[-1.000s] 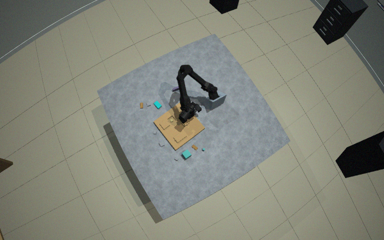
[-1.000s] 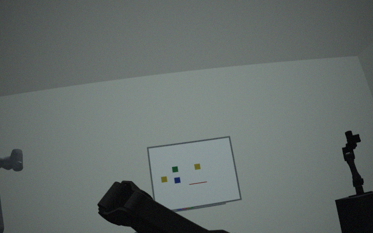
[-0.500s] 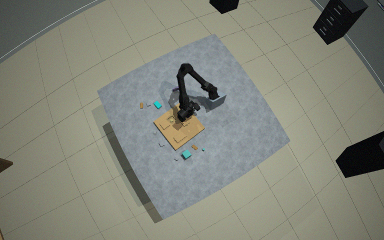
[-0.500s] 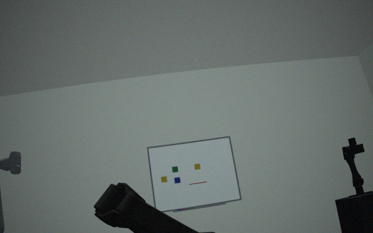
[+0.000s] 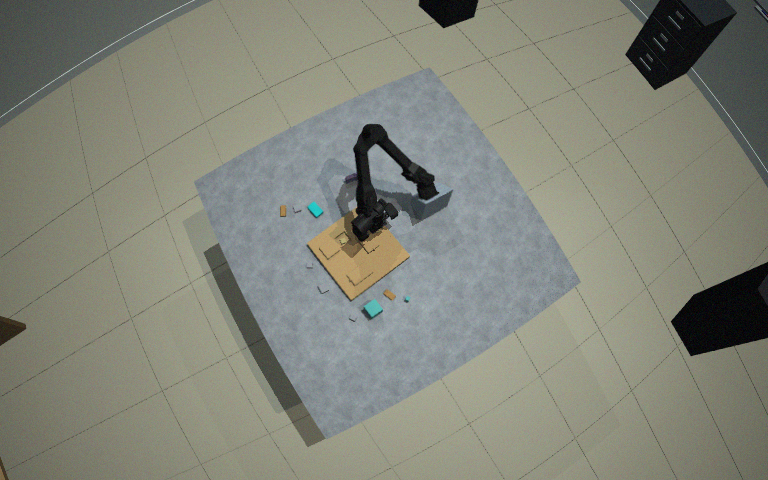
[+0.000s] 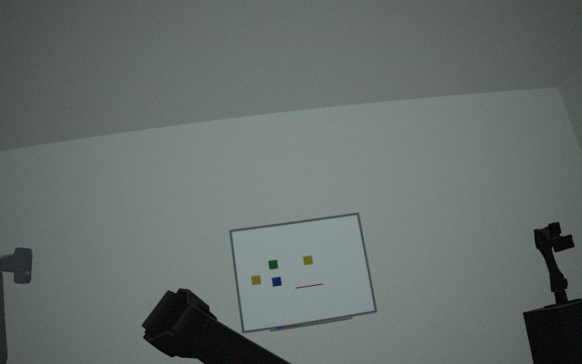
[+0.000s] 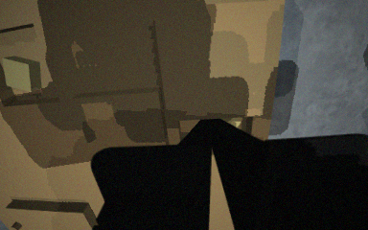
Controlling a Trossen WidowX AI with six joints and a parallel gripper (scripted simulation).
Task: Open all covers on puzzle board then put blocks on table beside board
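Right now my gripper tip is 100 mm short of the tan puzzle board and 40 mm to the right of it. Also, from my gripper tip: tiny teal cube 50 mm ahead, 310 mm to the left, 10 mm below; then purple block 50 mm behind, 250 mm to the right, 10 mm below; then orange block 100 mm ahead, 250 mm to the left, 20 mm below.
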